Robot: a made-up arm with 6 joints.
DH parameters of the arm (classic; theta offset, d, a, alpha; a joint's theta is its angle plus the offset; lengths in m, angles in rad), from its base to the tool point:
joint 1: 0 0.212 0 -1.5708
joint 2: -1.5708 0 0.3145 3.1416
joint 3: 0 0 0 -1.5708
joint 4: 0 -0.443 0 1.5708
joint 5: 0 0.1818 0 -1.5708
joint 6: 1.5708 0 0 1.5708
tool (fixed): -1.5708 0 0 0
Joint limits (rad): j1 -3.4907..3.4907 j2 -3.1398..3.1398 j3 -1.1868..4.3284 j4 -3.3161..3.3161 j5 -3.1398..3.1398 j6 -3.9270..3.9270
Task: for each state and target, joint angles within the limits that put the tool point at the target. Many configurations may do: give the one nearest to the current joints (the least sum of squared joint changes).
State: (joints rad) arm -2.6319 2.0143 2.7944 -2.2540 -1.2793 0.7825
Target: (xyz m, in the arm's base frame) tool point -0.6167 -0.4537 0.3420
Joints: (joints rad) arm -2.6189 1.6321 2.3021 -2.0589 -1.2793 0.7825
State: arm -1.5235 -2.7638 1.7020 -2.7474 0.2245 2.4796
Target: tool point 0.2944 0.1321 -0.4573
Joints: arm -2.1249 -2.3860 2.2519 -3.0386 0.2245 2.4796
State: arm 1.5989 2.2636 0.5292 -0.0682 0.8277 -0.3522
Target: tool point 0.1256 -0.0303 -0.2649
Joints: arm 1.5436 2.0153 -0.0068 -0.8022 0.8277 -0.3522
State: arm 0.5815 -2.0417 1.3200 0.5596 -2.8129 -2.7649
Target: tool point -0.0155 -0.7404 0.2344
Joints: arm 1.3116 -1.9316 0.7937 0.2788 -2.8129 -2.7649
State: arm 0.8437 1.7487 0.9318 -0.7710 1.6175 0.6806
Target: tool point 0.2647 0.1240 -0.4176
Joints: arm 0.8627 2.1273 0.8533 -0.8468 1.6175 0.6806
